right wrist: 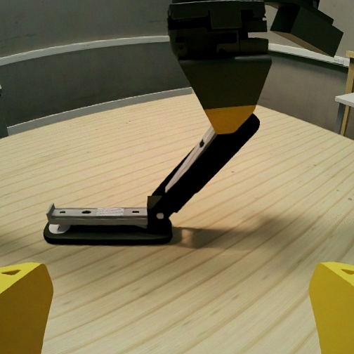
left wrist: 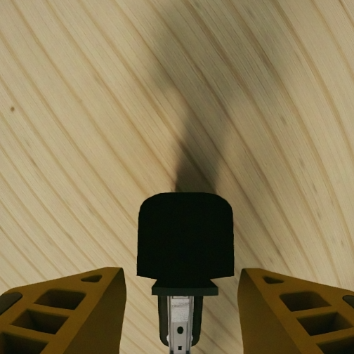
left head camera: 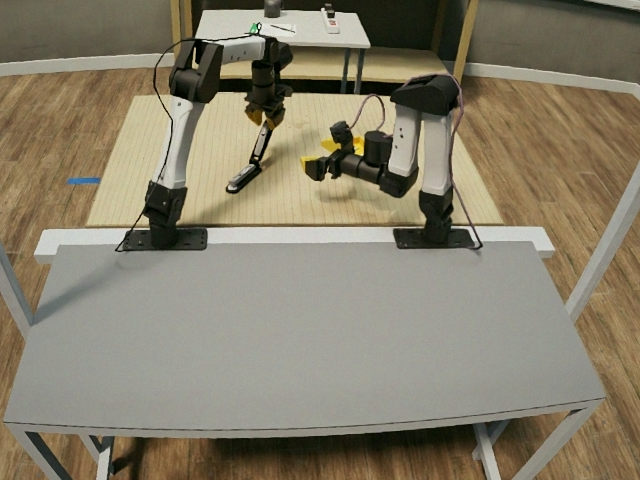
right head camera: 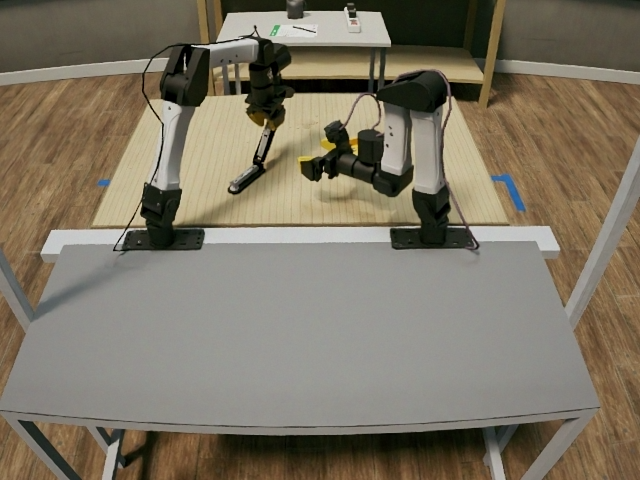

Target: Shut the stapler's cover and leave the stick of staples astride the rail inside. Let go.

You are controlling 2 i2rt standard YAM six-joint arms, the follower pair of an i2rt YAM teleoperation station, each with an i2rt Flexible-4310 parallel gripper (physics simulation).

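Pixels of known places: left gripper, between the fingertips: (left head camera: pixel 266 127) (right head camera: pixel 268 128); right gripper, between the fingertips: (left head camera: pixel 311 151) (right head camera: pixel 309 151); left arm's base, origin of its link: (left head camera: pixel 165 242) (right head camera: pixel 163 241); right arm's base, origin of its link: (left head camera: pixel 433 240) (right head camera: pixel 431 240).
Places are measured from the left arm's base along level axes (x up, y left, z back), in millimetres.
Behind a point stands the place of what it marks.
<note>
The black stapler (left head camera: pixel 242 178) @[x 7, y -180, z -237 mm] (right head camera: pixel 247 178) @[x -6, y -186, z -258 mm] (right wrist: pixel 107 237) stands on the wooden board with its cover (left head camera: pixel 262 143) @[x 62, y -234, z -322 mm] (right head camera: pixel 264 145) @[x 59, y -232, z -321 mm] (left wrist: pixel 185 235) (right wrist: pixel 215 162) tilted steeply up and back from the hinge. The pale stick of staples (left wrist: pixel 181 309) (right wrist: pixel 109 211) sits on the metal rail (right wrist: pixel 75 215), near its middle. My left gripper (left head camera: pixel 264 121) @[x 98, y -243, z -349 mm] (right head camera: pixel 266 122) @[x 98, y -243, z -349 mm] (left wrist: pixel 181 281) is open, pointing down, with its fingers either side of the raised cover near its free end and a gap on each side. My right gripper (left head camera: pixel 312 152) @[x 104, y -356, z -220 mm] (right head camera: pixel 310 151) @[x 104, y -356, z -220 mm] (right wrist: pixel 181 282) is open and empty, held sideways above the board, right of the stapler.
The striped wooden board (left head camera: pixel 289 206) @[x -16, y -301, z -146 mm] (right head camera: pixel 289 206) @[x -16, y -302, z -146 mm] lies beyond the white rail bearing both arms. A grey table (left head camera: pixel 310 330) @[x 5, y -319, z 270 mm] (right head camera: pixel 310 330) @[x 5, y -352, z 271 mm] is on the near side. A white table (left head camera: pixel 227 31) (right head camera: pixel 242 33) with a power strip, paper and a dark container stands behind.
</note>
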